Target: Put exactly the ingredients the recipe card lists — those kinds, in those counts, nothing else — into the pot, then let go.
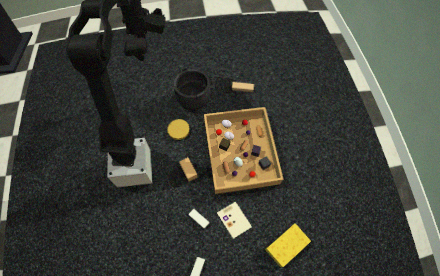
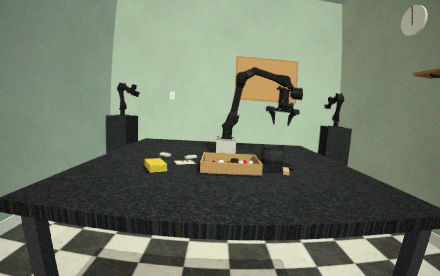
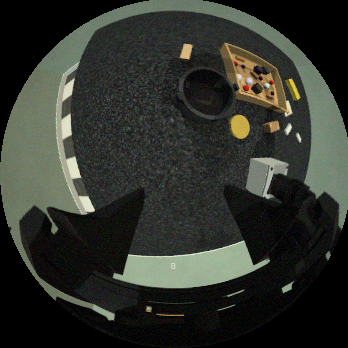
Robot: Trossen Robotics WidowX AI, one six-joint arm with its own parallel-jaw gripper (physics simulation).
The pictures show: the gripper, a yellow sponge, a black pot and a wooden tray.
The gripper also shows in image 3.
